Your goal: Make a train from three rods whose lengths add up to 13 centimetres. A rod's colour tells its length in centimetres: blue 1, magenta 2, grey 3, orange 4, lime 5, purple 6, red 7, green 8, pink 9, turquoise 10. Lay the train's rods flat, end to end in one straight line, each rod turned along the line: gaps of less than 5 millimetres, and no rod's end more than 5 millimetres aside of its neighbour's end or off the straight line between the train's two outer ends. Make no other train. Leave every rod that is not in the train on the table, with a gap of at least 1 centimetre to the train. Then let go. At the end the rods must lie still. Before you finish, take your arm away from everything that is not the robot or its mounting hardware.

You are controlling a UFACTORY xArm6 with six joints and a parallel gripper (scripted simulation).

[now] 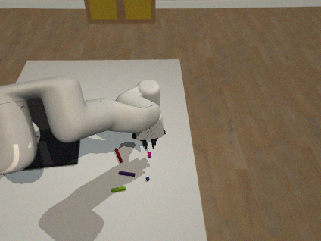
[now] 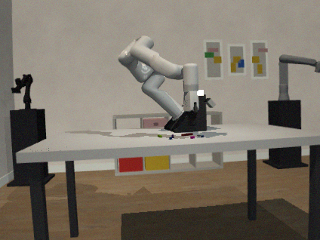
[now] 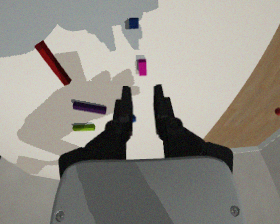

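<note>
My gripper is now 8 cm above the magenta rod. The rest, counted from my hand: red rod: 12 cm behind, 8 cm below; then purple rod: 8 cm behind, 9 cm to the right, 8 cm below; then lime rod: 11 cm behind, 15 cm to the right, 8 cm below.
</note>
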